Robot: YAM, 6 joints.
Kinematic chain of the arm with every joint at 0, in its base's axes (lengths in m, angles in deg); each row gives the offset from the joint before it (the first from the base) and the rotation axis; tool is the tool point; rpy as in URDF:
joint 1: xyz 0 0 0.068 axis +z
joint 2: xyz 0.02 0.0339 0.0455 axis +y
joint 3: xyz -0.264 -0.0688 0 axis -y
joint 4: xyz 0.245 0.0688 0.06 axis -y
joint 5: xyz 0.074 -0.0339 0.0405 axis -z
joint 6: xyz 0.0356 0 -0.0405 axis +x
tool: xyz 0 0 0 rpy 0 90 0
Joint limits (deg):
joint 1: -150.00..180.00
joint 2: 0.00..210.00
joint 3: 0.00..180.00
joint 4: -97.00..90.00
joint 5: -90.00..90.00
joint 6: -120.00..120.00
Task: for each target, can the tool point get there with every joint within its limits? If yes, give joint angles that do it. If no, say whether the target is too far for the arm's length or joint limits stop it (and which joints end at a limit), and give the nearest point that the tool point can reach.
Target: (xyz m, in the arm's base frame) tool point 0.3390 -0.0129 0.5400
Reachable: yes | joints -7.94 95.83 107.15 31.14 -72.99 23.26
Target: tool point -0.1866 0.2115 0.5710
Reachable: yes | joints 125.86 84.96 99.65 35.41 -50.02 46.15
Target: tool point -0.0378 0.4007 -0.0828
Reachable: yes | joints 95.28 151.81 65.39 39.35 -1.26 2.69
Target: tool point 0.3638 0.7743 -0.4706
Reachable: no: too far | nearest point 0.2291 0.4877 -0.2347 | short by 0.395 m
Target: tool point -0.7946 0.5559 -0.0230
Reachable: no: too far | nearest point -0.5240 0.3666 0.0245 | short by 0.334 m
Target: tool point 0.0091 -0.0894 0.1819
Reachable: yes | joints -103.02 41.64 24.93 -66.93 -54.51 27.30
